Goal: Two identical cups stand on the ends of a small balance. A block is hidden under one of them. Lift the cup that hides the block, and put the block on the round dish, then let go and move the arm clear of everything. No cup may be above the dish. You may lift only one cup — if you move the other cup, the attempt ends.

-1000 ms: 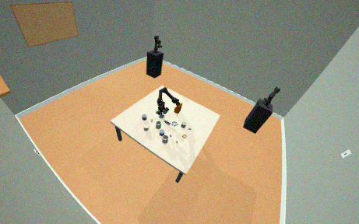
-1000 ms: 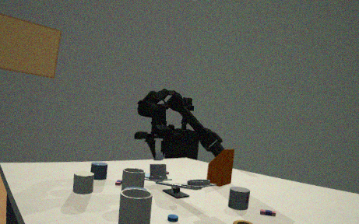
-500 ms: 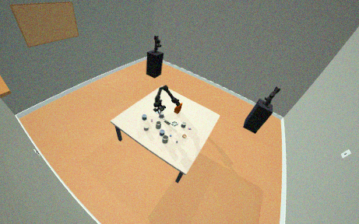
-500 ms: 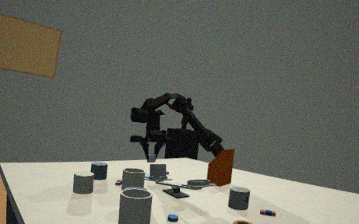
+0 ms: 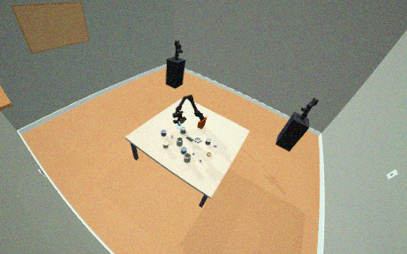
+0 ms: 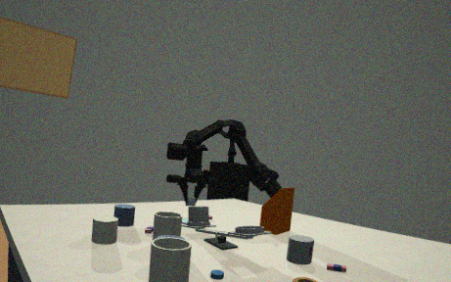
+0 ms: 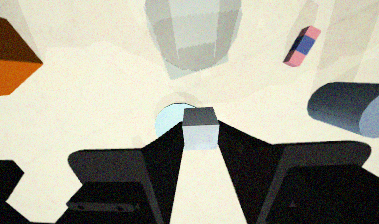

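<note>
Now: gripper tip 5 cm past the pale blue round dish, 3 cm to the left of it and 8 cm above it. Also, from my gripper tip: blue disc (24 cm ahead, 40 cm to the left, 8 cm below); then small balance (5 cm ahead, 22 cm to the left, 5 cm below).
</note>
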